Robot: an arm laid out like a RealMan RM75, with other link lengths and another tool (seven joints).
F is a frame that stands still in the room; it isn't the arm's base.
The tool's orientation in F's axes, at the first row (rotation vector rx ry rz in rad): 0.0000 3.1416 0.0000
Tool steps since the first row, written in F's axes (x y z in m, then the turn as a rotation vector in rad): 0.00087 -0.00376 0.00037 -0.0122 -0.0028 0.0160; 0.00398 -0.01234 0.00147 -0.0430 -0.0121 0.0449; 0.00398 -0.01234 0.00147 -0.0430 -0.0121 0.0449; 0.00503 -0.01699 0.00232 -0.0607 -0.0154 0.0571; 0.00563 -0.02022 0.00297 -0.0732 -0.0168 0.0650; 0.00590 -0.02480 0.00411 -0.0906 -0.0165 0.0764; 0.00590 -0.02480 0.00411 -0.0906 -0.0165 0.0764
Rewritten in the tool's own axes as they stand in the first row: -0.00087 -0.00376 -0.00037 0.0122 -0.0028 -0.0160; -0.00398 -0.01234 -0.00147 0.0430 -0.0121 -0.0449; -0.00398 -0.01234 -0.00147 0.0430 -0.0121 -0.0449; -0.00503 -0.01699 -0.00232 0.0607 -0.0154 -0.0571; -0.00563 -0.02022 -0.00297 0.0732 -0.0168 -0.0650; -0.00590 -0.02480 -0.00411 0.0906 -0.0165 -0.0764; -0.00590 -0.02480 -0.00411 0.0906 -0.0165 -0.0764
